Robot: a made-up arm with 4 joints.
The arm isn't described. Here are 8 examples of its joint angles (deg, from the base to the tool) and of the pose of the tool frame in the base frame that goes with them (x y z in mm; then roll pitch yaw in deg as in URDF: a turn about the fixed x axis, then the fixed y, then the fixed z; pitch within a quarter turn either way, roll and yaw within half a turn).
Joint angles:
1: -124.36 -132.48 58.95 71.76
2: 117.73 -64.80 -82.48 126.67
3: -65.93 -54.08 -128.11 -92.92
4: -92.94 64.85 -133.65 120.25
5: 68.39 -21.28 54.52 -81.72
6: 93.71 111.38 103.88 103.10
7: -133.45 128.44 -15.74 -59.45
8: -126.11 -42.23 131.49 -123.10
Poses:
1: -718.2 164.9 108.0 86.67 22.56 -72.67
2: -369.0 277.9 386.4 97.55 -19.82 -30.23
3: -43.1 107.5 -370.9 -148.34 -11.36 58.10
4: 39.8 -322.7 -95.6 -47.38 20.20 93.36
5: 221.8 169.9 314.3 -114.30 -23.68 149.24
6: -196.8 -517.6 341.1 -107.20 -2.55 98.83
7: -86.7 -190.5 -158.9 -45.90 -5.01 -143.77
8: -365.4 179.5 36.3 143.23 55.07 27.02
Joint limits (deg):
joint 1: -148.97..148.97
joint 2: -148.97..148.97
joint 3: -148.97..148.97
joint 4: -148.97..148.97
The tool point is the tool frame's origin. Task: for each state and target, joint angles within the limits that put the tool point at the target. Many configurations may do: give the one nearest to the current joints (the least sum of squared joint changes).
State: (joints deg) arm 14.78 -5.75 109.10 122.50
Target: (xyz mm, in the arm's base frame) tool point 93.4 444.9 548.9
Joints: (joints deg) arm 26.47 7.18 96.97 116.16
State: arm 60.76 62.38 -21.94 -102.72
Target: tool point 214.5 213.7 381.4
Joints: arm 41.98 43.21 -18.83 -93.78
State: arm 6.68 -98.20 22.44 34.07
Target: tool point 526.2 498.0 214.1
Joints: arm 48.41 -90.02 14.48 67.88
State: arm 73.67 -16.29 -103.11 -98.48
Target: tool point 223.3 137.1 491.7
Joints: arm 90.98 -48.36 -105.80 -92.22
